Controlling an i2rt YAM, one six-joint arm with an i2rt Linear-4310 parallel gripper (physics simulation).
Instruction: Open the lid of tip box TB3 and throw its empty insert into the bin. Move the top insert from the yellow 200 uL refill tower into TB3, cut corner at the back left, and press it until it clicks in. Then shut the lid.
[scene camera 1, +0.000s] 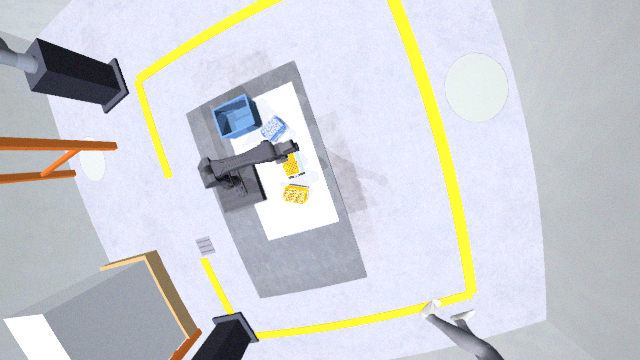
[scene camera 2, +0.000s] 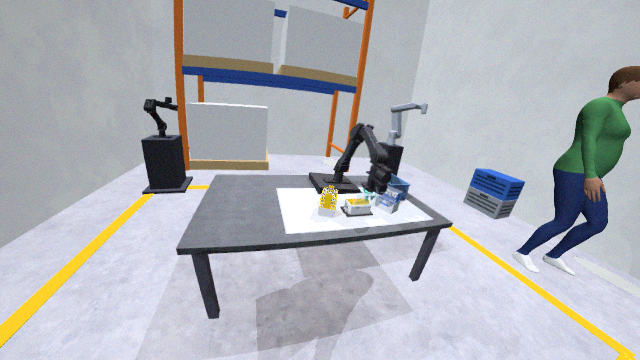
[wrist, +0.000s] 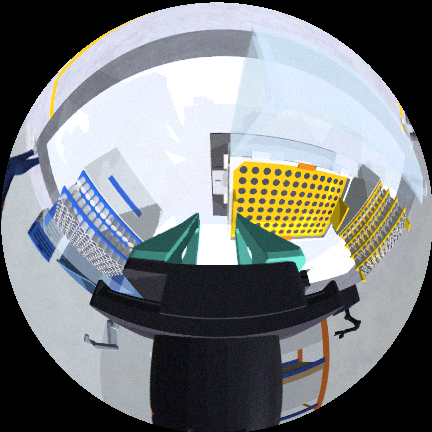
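Tip box TB3 (scene camera 1: 291, 166) (scene camera 2: 357, 207) stands on the white mat. Its clear lid (wrist: 320, 95) is open and raised at the side away from the arm. A yellow insert (wrist: 287, 197) with dark, empty holes sits in it. My gripper (scene camera 2: 369, 194) (wrist: 216, 218) is partly open, with nothing between its teal fingers. In the wrist view the right fingertip is beside the insert's near left corner; contact is unclear. The yellow refill tower (scene camera 1: 296, 194) (scene camera 2: 328, 200) (wrist: 377, 230) stands beyond the box, with stacked inserts of tips. The blue bin (scene camera 1: 237, 117) (scene camera 2: 401, 186) is at the opposite end.
A blue refill tower (scene camera 1: 273, 128) (scene camera 2: 389, 201) (wrist: 95, 222) stands between the bin and TB3. A white mat (scene camera 1: 280, 225) (scene camera 2: 295, 220) covers part of the dark table (scene camera 1: 310, 260) (scene camera 2: 215, 220). A person (scene camera 2: 595, 130) is on the floor, away from the table.
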